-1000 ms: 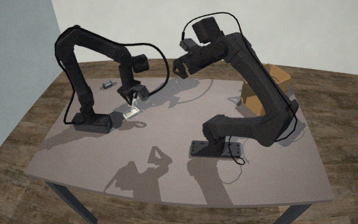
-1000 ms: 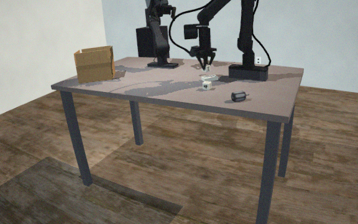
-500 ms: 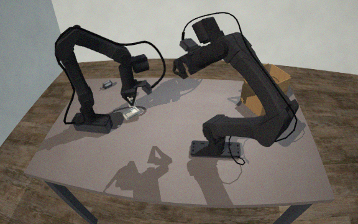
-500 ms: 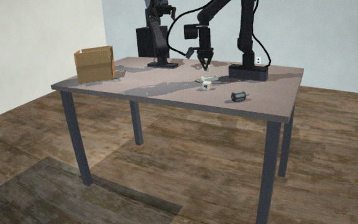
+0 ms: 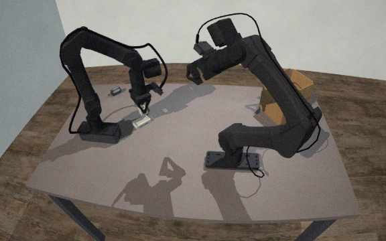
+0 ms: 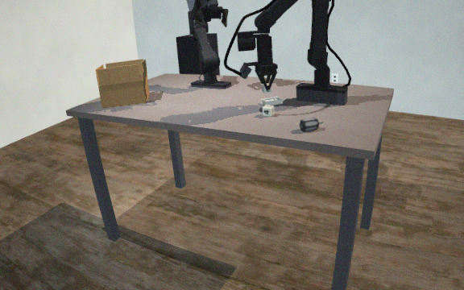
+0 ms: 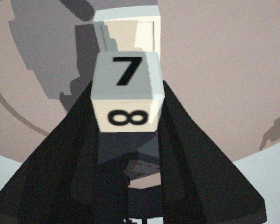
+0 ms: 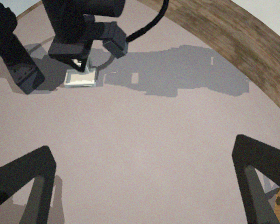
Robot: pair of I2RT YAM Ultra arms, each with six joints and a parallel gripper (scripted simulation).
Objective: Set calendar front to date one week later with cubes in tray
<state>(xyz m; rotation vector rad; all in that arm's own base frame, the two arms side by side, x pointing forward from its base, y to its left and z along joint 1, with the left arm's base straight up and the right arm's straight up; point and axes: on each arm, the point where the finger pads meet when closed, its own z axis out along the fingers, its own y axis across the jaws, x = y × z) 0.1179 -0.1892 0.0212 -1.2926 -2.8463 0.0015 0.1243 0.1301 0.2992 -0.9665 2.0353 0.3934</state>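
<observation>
Right now the white calendar tray is 20 mm behind my left hand, 10 mm to the left of it and 60 mm below it. The rest, counted from my left hand: cardboard box: 220 mm ahead, 620 mm to the right.
</observation>
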